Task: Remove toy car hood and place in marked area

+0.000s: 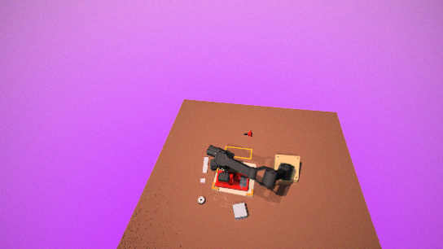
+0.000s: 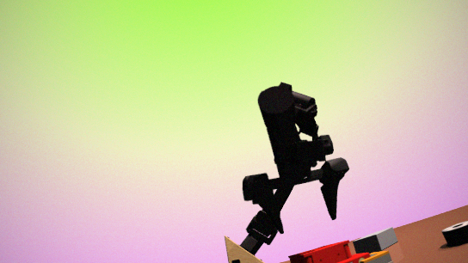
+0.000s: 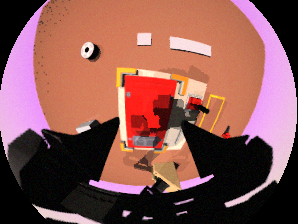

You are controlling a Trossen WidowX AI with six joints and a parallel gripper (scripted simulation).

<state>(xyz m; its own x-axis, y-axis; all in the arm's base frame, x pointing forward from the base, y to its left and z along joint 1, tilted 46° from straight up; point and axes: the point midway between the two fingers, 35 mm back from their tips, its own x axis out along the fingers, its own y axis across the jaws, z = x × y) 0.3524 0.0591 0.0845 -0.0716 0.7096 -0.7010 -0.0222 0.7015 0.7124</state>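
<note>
Right now my gripper tip is 5 cm above the hood. Round my gripper tip: white bar (16 cm ahead, 9 cm to the right, 9 cm below).
</note>
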